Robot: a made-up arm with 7 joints. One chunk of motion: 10 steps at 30 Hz.
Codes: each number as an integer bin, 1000 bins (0 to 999) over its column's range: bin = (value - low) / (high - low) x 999, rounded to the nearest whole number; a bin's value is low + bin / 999 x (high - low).
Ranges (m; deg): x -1.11..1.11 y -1.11..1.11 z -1.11..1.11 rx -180..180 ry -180..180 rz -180..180
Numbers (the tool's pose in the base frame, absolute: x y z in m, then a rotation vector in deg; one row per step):
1: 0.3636 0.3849 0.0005 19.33 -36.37 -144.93
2: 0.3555 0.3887 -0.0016 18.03 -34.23 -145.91
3: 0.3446 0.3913 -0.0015 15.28 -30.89 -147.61
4: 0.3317 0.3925 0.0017 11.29 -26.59 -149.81
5: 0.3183 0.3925 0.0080 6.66 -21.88 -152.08
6: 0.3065 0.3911 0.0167 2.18 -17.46 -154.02
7: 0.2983 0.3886 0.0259 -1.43 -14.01 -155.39
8: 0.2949 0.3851 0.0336 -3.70 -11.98 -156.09
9: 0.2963 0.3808 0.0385 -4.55 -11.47 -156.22
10: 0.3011 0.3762 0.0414 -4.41 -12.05 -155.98
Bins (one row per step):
1: 663 673 500 553 399 97
2: 659 674 499 550 405 95
3: 655 676 499 542 414 90
4: 649 676 500 531 426 84
5: 643 676 503 518 439 77
6: 637 675 507 506 451 72
7: 634 674 511 496 461 68
8: 632 673 515 489 466 66
9: 633 671 517 487 468 66
10: 635 669 518 487 466 67

